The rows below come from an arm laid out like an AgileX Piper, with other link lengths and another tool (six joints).
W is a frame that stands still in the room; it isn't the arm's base.
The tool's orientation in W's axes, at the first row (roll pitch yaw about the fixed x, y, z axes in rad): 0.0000, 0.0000, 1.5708
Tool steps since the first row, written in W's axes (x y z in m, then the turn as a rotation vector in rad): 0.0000, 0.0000, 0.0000, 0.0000, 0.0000, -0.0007; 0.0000, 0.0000, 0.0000, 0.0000, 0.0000, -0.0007; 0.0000, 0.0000, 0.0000, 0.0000, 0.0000, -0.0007; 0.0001, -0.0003, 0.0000, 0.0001, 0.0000, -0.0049; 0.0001, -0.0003, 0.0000, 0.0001, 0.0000, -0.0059; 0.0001, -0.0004, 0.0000, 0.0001, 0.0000, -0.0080; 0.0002, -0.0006, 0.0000, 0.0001, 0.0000, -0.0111; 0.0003, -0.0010, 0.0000, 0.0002, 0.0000, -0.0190; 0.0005, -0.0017, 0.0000, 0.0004, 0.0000, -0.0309; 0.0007, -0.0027, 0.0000, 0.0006, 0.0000, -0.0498; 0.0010, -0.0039, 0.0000, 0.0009, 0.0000, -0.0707
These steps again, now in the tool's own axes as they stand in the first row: 0.0000, 0.0000, 0.0000, 0.0000, 0.0000, -0.0007; 0.0000, 0.0000, 0.0000, 0.0000, 0.0000, -0.0007; 0.0000, 0.0000, 0.0000, 0.0000, 0.0000, -0.0007; -0.0003, -0.0001, 0.0000, 0.0000, -0.0001, -0.0049; -0.0003, -0.0001, 0.0000, 0.0000, -0.0001, -0.0059; -0.0004, -0.0001, 0.0000, 0.0000, -0.0001, -0.0080; -0.0006, -0.0002, 0.0000, 0.0000, -0.0001, -0.0111; -0.0010, -0.0003, 0.0000, 0.0000, -0.0002, -0.0190; -0.0017, -0.0005, 0.0000, 0.0000, -0.0004, -0.0309; -0.0027, -0.0007, 0.0000, 0.0000, -0.0006, -0.0498; -0.0039, -0.0010, 0.0000, 0.0000, -0.0009, -0.0707
